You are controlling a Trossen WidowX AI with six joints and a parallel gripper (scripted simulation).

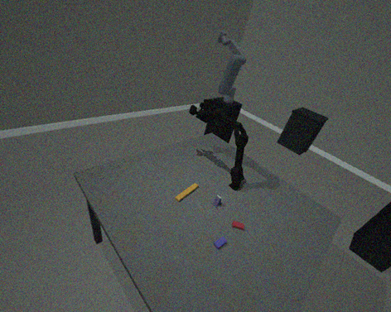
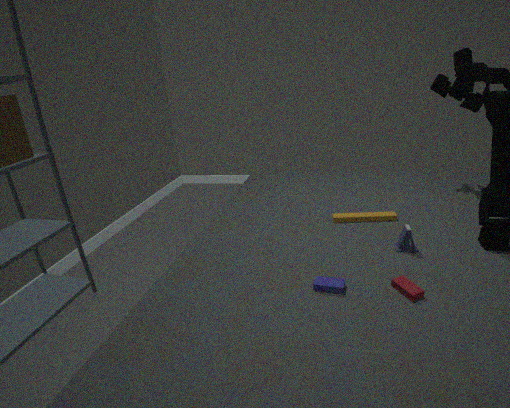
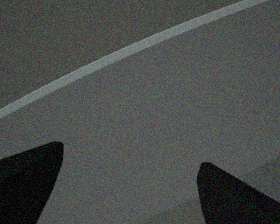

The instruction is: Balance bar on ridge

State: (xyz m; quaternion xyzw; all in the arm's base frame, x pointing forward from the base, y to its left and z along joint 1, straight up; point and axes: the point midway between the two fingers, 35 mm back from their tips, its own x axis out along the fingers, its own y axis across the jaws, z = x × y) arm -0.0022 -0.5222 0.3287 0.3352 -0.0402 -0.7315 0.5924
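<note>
The yellow bar is 34 cm ahead of my gripper tip, 41 cm to the left of it and 31 cm below it. From my gripper tip the other things lie so: purple block: 43 cm ahead, 78 cm to the left, 31 cm below; then red block: 26 cm ahead, 77 cm to the left, 31 cm below.
</note>
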